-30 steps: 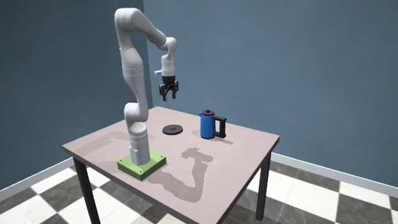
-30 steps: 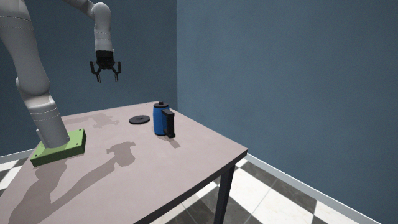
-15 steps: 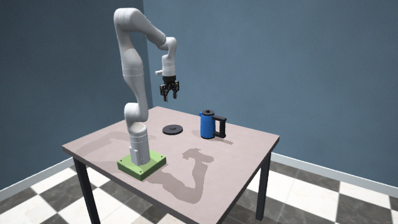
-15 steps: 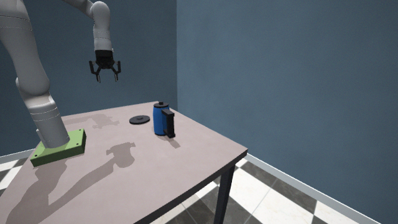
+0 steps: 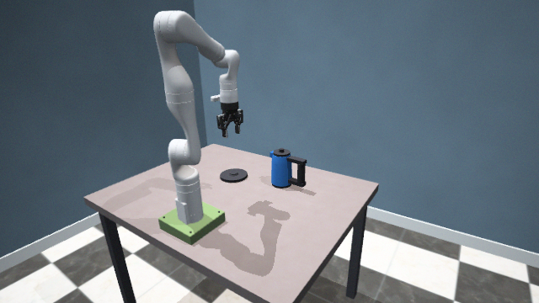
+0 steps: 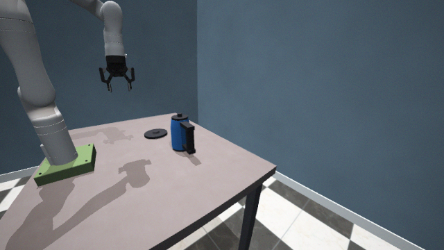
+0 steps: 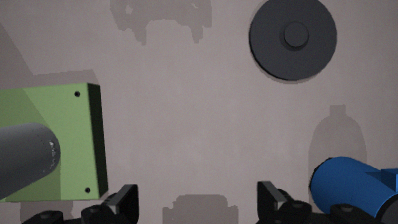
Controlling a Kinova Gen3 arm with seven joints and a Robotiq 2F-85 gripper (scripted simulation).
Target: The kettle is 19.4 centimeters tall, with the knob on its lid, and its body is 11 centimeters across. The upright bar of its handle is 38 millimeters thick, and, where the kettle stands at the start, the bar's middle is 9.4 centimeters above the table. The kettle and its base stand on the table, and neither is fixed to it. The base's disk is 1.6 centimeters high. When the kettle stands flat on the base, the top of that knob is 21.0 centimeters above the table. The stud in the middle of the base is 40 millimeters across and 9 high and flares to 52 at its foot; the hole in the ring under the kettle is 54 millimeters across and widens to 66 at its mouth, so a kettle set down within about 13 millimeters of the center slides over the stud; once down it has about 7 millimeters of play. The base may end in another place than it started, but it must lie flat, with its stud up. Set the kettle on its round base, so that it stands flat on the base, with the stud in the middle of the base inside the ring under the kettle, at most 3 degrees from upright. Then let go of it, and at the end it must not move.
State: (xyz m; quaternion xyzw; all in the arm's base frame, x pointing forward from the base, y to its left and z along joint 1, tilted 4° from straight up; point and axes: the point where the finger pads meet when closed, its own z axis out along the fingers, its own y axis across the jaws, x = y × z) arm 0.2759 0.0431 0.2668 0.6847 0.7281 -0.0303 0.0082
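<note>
My gripper is now 25 cm short of the blue kettle, 11 cm to the left of it and 23 cm above it. The rest, counted from my hand: round black base: 15 cm ahead, 18 cm to the left, 31 cm below.
</note>
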